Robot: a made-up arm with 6 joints.
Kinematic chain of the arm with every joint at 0, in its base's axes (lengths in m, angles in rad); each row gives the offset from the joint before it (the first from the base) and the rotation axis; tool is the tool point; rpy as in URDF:
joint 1: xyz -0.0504 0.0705 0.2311 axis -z
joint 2: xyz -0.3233 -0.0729 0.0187 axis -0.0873 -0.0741 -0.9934
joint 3: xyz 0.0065 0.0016 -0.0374 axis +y
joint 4: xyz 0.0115 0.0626 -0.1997 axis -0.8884 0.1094 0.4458
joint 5: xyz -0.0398 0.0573 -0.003 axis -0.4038 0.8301 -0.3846
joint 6: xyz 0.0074 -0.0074 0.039 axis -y
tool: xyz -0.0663 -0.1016 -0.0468 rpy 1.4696 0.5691 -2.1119
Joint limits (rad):
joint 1: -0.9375..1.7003
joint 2: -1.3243..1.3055
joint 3: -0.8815..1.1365
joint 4: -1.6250..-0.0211
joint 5: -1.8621..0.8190
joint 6: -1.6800..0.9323
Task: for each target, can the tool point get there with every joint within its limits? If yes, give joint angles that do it. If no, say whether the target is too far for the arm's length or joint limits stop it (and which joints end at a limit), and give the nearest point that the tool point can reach.
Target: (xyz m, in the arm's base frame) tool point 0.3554 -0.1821 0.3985
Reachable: no: joint limits stop it (at a limit: joint 1, joint 3, joint 4, joint 5) | nearest point 0.0860 -0.2271 0.1565 | short by 0.365 m
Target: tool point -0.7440 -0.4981 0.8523
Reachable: no: too far | nearest point -0.4950 -0.2940 0.2495 | short by 0.683 m
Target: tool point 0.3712 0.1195 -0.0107
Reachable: no: joint limits stop it (at a limit: joint 1, joint 3, joint 5) | nearest point 0.1485 0.2614 0.0562 | short by 0.272 m
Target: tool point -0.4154 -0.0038 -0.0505
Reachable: yes | joints -0.3046 -0.6864 -0.4142 -1.0422 -0.5241 -0.3761
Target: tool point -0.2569 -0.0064 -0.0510
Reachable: yes | joints -0.2514 0.6188 0.0637 -1.3249 -1.5242 -0.2061
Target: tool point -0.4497 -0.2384 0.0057
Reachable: yes | joints -0.4539 -0.9960 0.1178 -1.2088 -0.0738 -0.1474
